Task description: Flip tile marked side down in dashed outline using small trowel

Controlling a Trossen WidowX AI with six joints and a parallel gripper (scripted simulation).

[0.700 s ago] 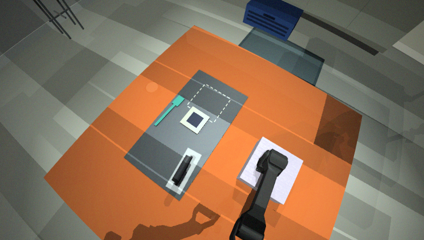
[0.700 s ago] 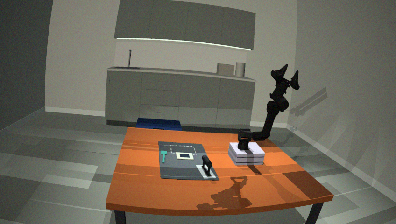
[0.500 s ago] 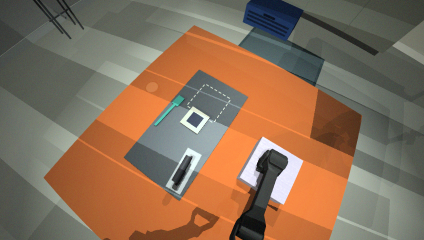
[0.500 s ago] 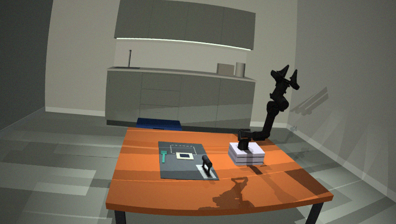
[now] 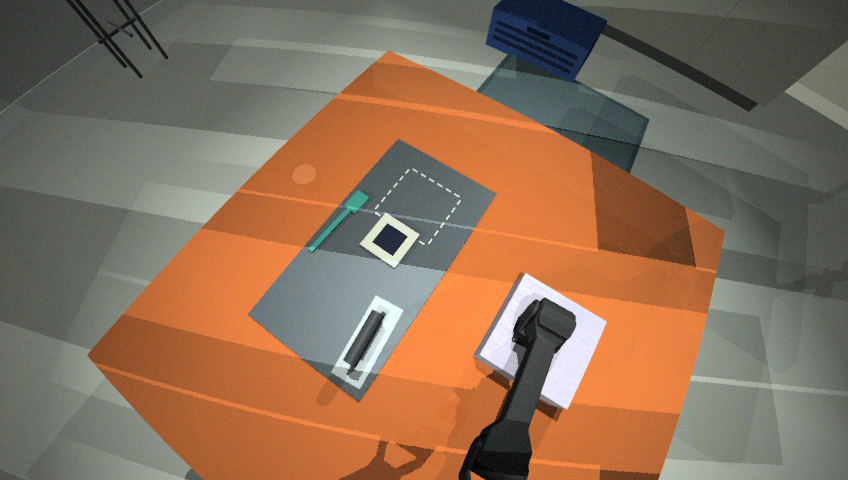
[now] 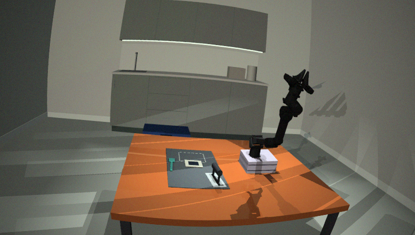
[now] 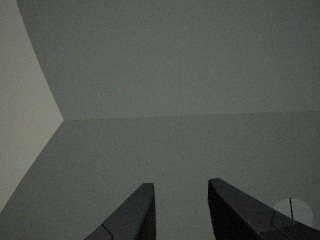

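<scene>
My gripper tip is now 660 mm above the trowel, 320 mm to the left of it and 300 mm short of it. The rest, counted from my gripper tip: tile 690 mm below, 550 mm to the right, 380 mm ahead; then grey mat 720 mm below, 520 mm to the right, 390 mm ahead; then teal spatula-like tool 690 mm below, 560 mm to the right, 520 mm ahead.
</scene>
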